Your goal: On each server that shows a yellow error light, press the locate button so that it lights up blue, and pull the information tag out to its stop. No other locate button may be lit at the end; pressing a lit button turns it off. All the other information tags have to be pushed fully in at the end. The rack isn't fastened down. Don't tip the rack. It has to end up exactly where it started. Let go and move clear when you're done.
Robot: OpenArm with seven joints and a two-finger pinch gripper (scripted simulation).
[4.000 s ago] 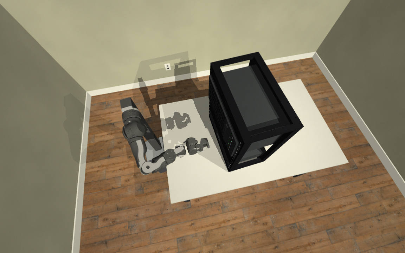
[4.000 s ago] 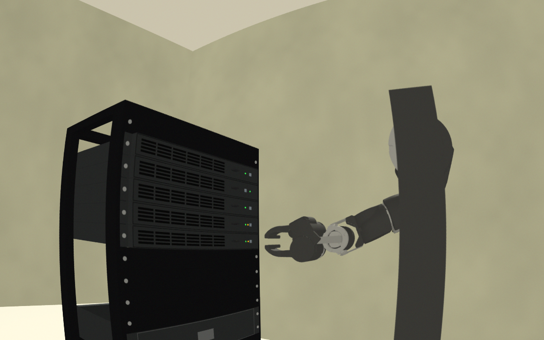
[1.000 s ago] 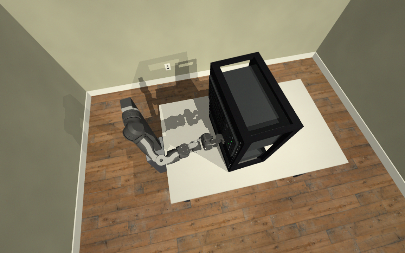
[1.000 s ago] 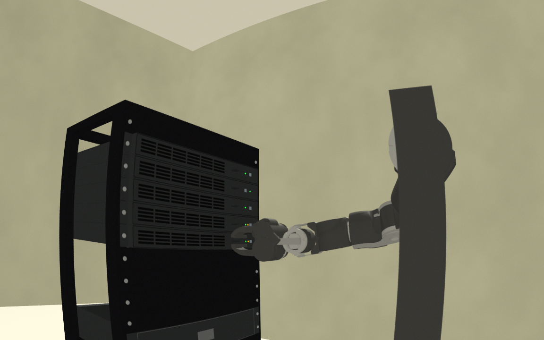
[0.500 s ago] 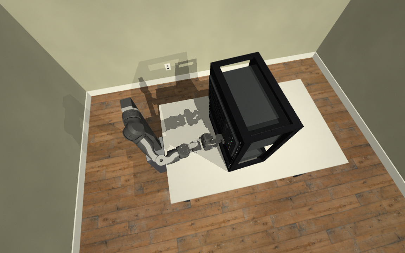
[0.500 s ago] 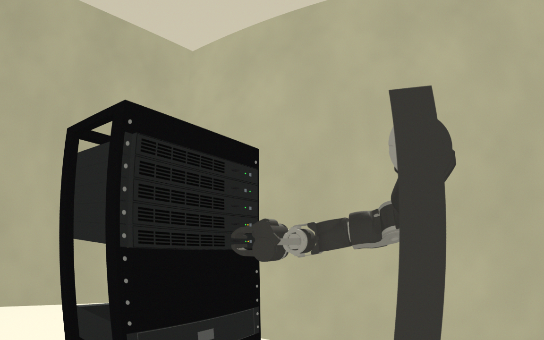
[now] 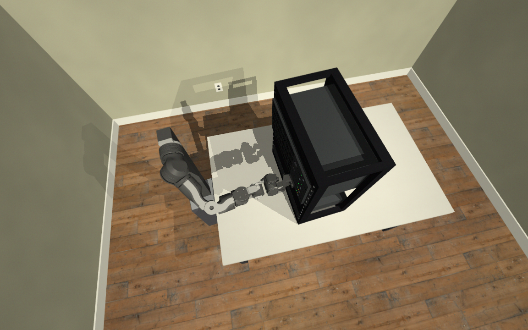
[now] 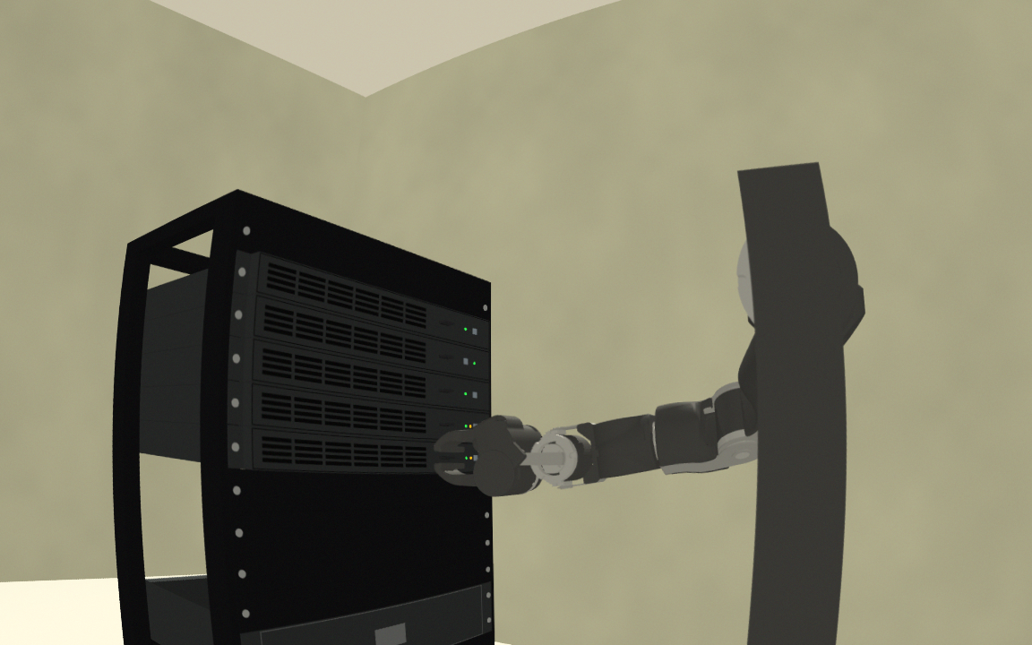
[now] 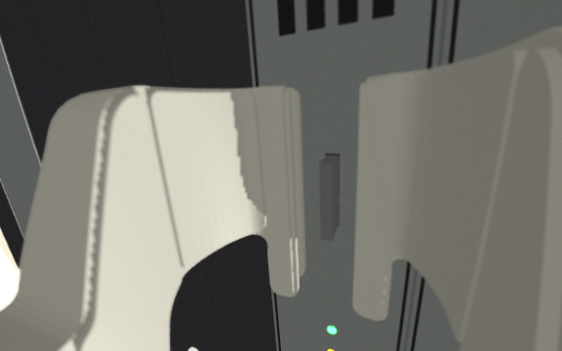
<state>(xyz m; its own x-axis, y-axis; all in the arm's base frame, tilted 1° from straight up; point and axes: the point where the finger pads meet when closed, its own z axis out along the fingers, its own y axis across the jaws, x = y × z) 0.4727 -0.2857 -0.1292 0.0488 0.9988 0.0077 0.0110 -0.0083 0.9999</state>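
Right now the pale information tag is 40 mm ahead of my hand.
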